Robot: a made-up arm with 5 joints.
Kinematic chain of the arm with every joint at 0, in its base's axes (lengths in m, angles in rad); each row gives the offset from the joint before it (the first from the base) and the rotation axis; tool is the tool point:
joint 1: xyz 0 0 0.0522 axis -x
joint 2: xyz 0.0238 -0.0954 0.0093 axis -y
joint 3: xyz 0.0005 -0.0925 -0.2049 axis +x
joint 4: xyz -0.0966 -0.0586 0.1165 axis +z
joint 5: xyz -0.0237 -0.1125 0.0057 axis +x
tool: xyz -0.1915 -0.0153 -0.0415
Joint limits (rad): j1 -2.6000..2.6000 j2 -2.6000..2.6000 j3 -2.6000..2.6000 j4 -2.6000..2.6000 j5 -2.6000..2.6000
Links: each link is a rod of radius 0.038 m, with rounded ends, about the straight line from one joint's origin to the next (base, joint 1, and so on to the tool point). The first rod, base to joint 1, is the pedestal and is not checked.
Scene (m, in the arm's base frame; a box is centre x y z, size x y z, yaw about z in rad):
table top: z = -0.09
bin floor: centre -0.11 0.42 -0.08 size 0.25 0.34 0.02 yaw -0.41
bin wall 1: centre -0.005 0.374 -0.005 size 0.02 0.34 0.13 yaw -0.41
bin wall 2: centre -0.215 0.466 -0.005 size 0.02 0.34 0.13 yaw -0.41
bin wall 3: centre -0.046 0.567 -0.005 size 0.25 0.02 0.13 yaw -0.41
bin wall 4: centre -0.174 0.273 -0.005 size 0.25 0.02 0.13 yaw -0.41
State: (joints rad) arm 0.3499 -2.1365 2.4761 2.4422 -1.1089
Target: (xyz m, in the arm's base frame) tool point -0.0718 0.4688 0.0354
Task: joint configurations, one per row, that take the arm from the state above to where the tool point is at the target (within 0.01 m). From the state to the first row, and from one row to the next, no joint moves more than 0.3 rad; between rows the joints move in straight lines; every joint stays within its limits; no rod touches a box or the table.
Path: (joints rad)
1: 0.5482 -2.2138 2.4968 2.1611 -0.9933
2: 0.7464 -2.2910 2.5174 1.8799 -0.8776
3: 0.9447 -2.3682 2.5380 1.5988 -0.7620
4: 1.1429 -2.4455 2.5587 1.3177 -0.6463
5: 1.3412 -2.5228 2.5794 1.0365 -0.5307
6: 1.5394 -2.6000 2.6000 0.7554 -0.4150

